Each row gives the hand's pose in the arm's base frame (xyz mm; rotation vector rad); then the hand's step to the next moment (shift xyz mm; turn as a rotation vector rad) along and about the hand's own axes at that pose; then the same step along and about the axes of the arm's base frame.
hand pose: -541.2 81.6 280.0 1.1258 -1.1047 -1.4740
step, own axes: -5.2 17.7 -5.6 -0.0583 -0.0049 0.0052
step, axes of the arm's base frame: 8.9 1.9 17.0 0.0018 0.0586 0.0035
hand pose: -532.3 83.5 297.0 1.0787 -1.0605 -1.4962
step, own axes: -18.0 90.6 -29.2 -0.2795 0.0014 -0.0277
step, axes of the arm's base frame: 49.8 1.1 83.1 0.0650 0.2717 0.0291
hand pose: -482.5 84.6 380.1 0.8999 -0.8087 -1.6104
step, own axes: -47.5 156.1 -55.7 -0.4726 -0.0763 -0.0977
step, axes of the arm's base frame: 128.2 12.4 114.6 0.1177 0.4722 -0.0433
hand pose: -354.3 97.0 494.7 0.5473 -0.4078 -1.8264
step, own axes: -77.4 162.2 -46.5 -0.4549 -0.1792 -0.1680
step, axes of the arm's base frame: 174.2 22.9 60.0 0.0708 0.4867 -0.1592
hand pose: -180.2 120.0 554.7 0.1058 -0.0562 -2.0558
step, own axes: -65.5 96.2 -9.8 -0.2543 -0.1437 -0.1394
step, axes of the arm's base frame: 116.1 12.9 1.8 0.0058 0.2927 -0.1379
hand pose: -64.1 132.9 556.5 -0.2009 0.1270 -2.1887
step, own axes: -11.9 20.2 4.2 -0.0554 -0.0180 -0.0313
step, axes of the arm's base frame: 23.7 -2.2 -0.4 0.0117 0.0560 -0.0332
